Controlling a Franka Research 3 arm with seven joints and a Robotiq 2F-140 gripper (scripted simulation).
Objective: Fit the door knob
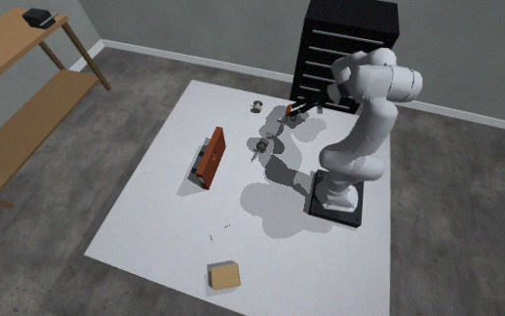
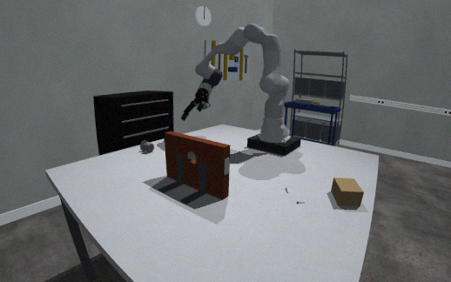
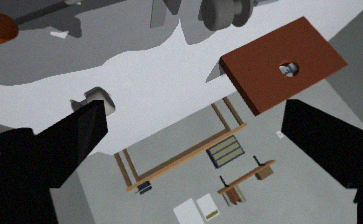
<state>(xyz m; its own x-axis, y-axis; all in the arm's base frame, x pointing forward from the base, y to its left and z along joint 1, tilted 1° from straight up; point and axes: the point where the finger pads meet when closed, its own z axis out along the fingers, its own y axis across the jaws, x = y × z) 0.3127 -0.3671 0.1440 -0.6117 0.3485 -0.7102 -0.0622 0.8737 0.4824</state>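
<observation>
My gripper is now 200 mm to the right of the grey door knob, 170 mm above it and 120 mm short of it. From my hand the other things lie so: cardboard box 910 mm to the left, 170 mm below, 50 mm ahead; then orange-handled screwdriver 190 mm below, 120 mm to the right, 30 mm ahead; then red-brown wooden door block 390 mm to the left, 340 mm ahead, 90 mm below.
</observation>
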